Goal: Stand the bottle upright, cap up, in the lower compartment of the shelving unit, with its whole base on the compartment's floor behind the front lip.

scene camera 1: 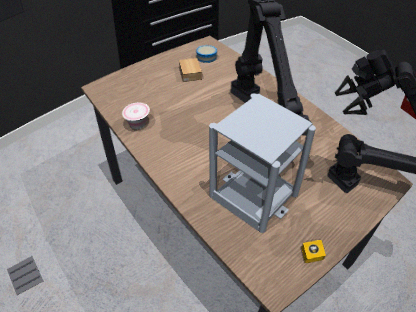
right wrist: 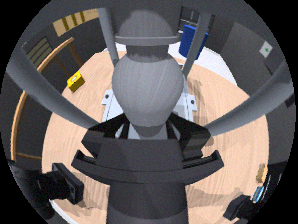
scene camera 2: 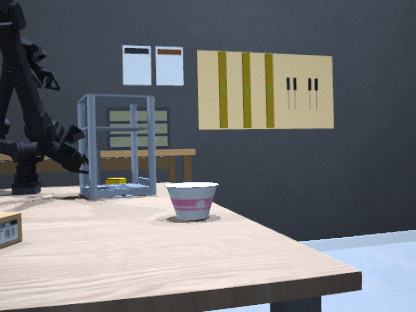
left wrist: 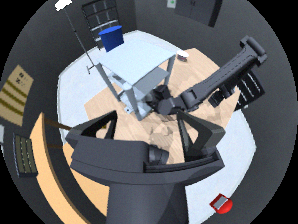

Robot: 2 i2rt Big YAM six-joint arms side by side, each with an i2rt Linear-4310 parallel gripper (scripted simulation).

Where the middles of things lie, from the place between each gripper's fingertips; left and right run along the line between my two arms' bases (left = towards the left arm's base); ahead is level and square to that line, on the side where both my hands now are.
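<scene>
There's the shelving unit (scene camera 1: 261, 127), and counted from my right hand it's 2 cm to the left of it, 8 cm ahead of it and 9 cm above it. Counted from my left hand (scene camera 1: 339, 103), the shelving unit is 10 cm to the right of it, 24 cm ahead of it and 23 cm below it.
</scene>
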